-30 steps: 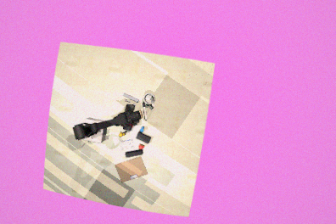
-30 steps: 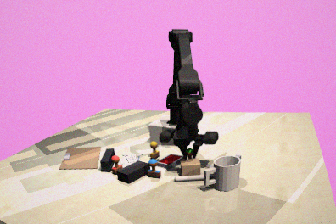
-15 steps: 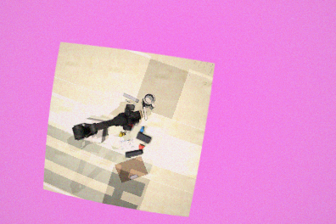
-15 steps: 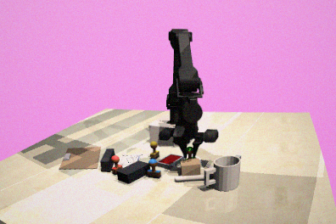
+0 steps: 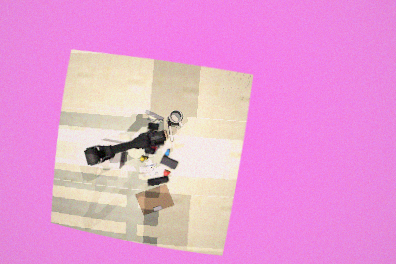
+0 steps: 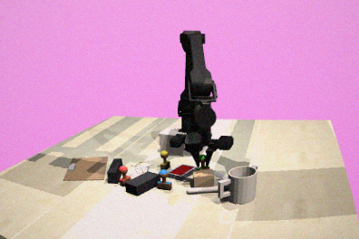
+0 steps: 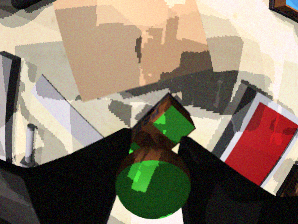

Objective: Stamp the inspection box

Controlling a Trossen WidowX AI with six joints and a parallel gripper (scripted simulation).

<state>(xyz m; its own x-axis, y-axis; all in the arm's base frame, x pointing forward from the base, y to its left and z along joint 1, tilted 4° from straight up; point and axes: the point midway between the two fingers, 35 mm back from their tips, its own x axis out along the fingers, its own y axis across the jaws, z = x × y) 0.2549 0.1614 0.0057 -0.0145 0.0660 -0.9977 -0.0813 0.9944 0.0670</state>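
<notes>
Now: the tan block 5 cm ahead of my gripper tip, 2 cm to the left of it and 2 cm below it. From my gripper tip the other things lie so: green-knobbed stamp: right at my gripper tip; then red ink pad: 8 cm to the right, 4 cm below, 2 cm behind; then marker: 8 cm to the left, 8 cm ahead, 3 cm below.
</notes>
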